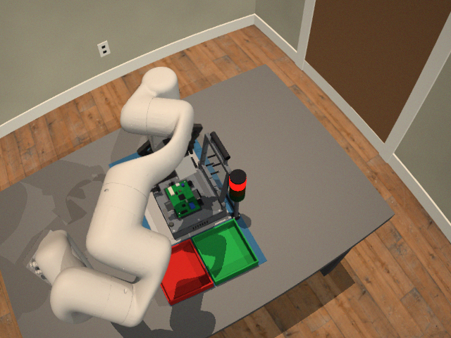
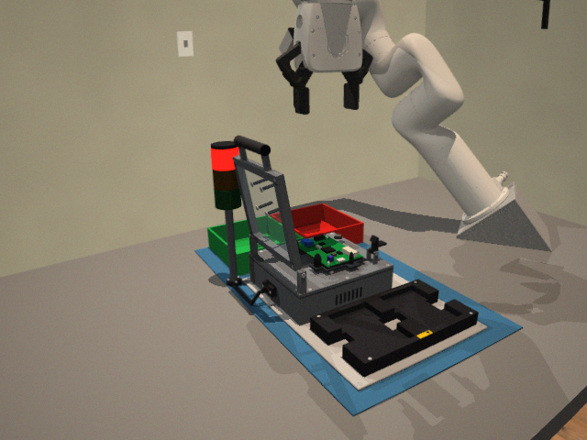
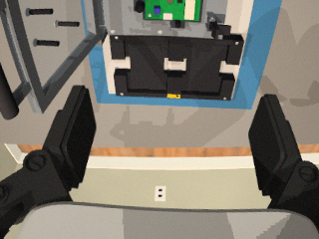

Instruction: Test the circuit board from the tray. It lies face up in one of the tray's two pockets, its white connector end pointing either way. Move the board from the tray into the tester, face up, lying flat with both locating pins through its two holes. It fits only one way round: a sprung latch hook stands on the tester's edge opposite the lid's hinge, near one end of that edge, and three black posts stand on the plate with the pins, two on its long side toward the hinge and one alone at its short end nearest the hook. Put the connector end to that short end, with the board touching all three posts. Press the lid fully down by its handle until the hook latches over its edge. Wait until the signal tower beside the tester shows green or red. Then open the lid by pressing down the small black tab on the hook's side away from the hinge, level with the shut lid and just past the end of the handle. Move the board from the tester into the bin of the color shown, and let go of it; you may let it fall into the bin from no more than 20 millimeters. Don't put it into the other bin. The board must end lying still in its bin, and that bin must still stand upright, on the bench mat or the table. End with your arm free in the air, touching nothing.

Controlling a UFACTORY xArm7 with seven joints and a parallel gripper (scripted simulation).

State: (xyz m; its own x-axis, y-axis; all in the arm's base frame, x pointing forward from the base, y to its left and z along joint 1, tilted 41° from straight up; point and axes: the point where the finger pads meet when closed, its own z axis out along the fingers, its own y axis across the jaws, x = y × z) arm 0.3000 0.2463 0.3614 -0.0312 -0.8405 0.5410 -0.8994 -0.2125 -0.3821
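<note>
Right now the tester plate is 25 cm below my hand, 1 cm to the left of it and 1 cm ahead of it. Also, from my hand: clear lid (13 cm below, 12 cm ahead); then green bin (30 cm below, 20 cm to the right, 4 cm ahead); then latch hook (23 cm below, 6 cm to the left, 6 cm behind).
</note>
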